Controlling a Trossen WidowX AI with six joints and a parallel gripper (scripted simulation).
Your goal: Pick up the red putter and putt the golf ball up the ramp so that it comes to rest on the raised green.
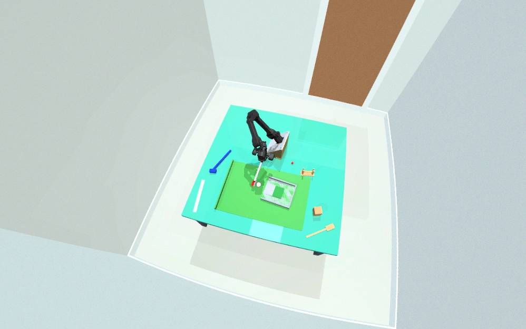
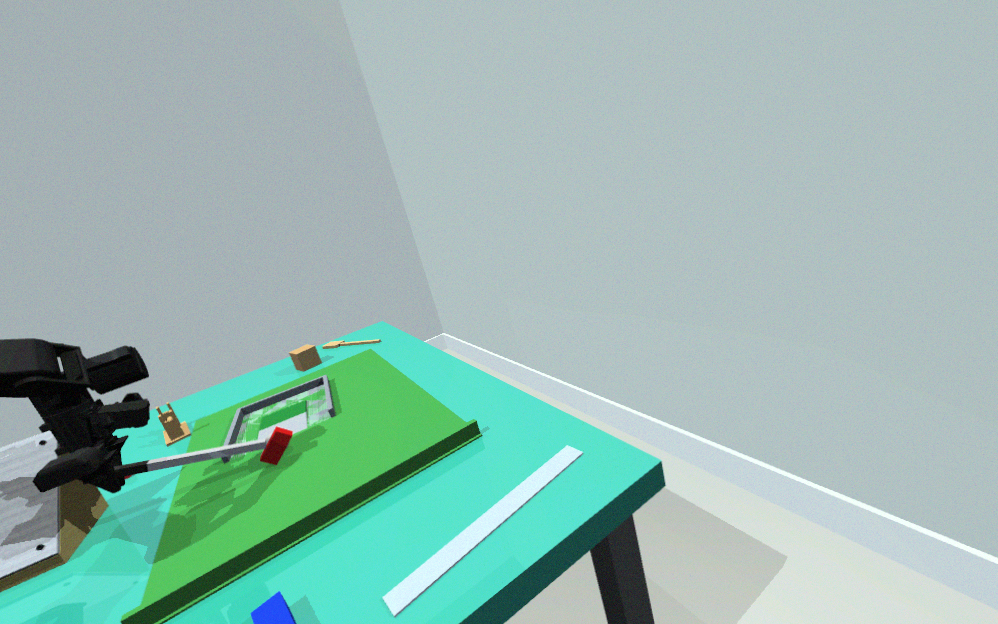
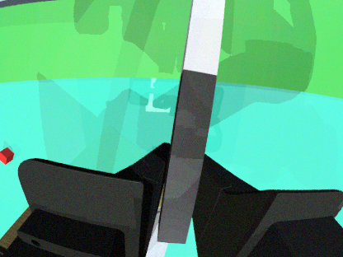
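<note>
Now: gripper tip 120 mm short of the red putter, 10 mm to the right of it and 10 mm above it. Round my gripper tip: blue putter (140 mm ahead, 370 mm to the right, 60 mm below); white golf ball (220 mm ahead, 50 mm to the left, 50 mm below); red piece (100 mm behind, 250 mm to the left, 70 mm below).
</note>
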